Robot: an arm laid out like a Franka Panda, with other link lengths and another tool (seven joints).
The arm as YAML. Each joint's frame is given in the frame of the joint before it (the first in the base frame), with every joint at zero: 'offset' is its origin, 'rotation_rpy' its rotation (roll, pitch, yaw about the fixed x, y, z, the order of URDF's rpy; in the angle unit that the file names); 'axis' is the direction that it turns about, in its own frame. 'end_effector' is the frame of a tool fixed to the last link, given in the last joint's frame.
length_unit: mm
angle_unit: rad
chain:
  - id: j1
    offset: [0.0, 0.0, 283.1]
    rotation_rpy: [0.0, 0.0, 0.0]
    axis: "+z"
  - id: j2
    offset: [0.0, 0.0, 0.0]
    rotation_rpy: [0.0, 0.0, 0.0]
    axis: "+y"
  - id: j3
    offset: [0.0, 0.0, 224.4]
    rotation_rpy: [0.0, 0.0, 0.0]
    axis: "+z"
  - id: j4
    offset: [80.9, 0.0, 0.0]
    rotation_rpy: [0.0, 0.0, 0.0]
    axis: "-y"
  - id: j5
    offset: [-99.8, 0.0, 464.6]
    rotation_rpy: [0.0, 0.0, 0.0]
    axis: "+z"
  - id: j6
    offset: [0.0, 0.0, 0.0]
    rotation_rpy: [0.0, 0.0, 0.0]
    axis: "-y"
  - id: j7
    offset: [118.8, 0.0, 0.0]
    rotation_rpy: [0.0, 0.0, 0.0]
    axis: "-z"
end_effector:
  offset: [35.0, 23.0, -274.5]
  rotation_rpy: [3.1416, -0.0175, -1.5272]
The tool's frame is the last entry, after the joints.
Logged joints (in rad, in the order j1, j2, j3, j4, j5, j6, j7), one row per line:
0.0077 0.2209 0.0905 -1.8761 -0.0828 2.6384 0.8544
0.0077 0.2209 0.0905 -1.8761 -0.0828 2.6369 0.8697
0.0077 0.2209 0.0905 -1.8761 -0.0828 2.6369 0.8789
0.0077 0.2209 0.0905 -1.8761 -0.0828 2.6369 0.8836
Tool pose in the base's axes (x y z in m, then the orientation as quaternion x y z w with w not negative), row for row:
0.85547 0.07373 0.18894 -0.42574 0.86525 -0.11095 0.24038
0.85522 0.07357 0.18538 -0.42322 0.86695 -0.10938 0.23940
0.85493 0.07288 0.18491 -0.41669 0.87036 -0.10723 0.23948
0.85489 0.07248 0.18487 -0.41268 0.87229 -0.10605 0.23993
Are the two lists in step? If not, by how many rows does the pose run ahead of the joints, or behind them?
The pose runs 1 row behind the joints: the pose in row i belongs to the joints in row i - 1.
